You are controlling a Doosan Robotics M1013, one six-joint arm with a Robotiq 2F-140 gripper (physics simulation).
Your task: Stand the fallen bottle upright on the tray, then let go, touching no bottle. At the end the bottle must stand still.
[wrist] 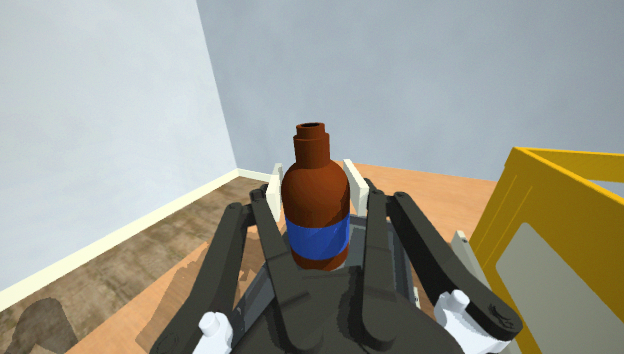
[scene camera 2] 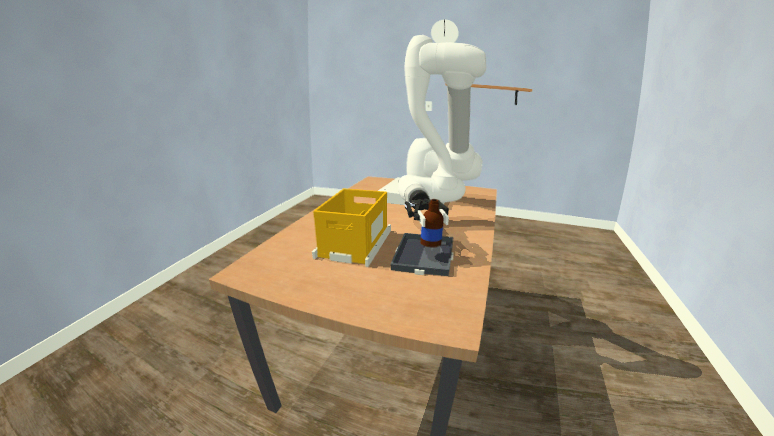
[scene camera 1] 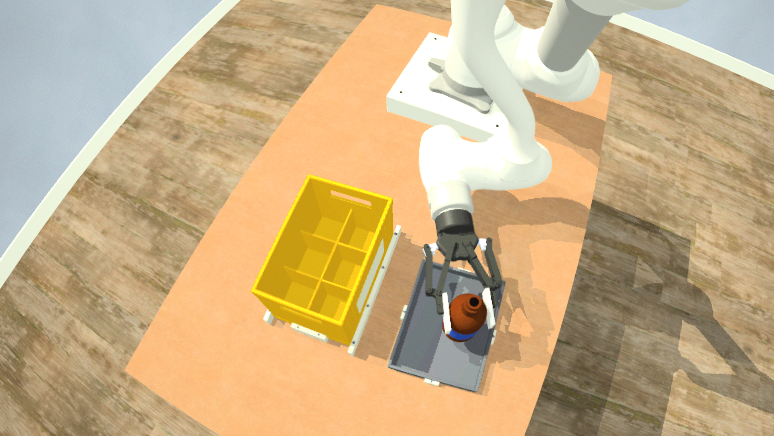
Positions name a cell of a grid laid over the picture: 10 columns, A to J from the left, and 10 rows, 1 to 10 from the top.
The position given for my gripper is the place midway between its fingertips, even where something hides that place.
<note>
I see my gripper (scene camera 1: G8) and a brown bottle (scene camera 1: G8).
The brown bottle also shows in the wrist view (wrist: F6). My gripper shows as well in the wrist view (wrist: F5).
</note>
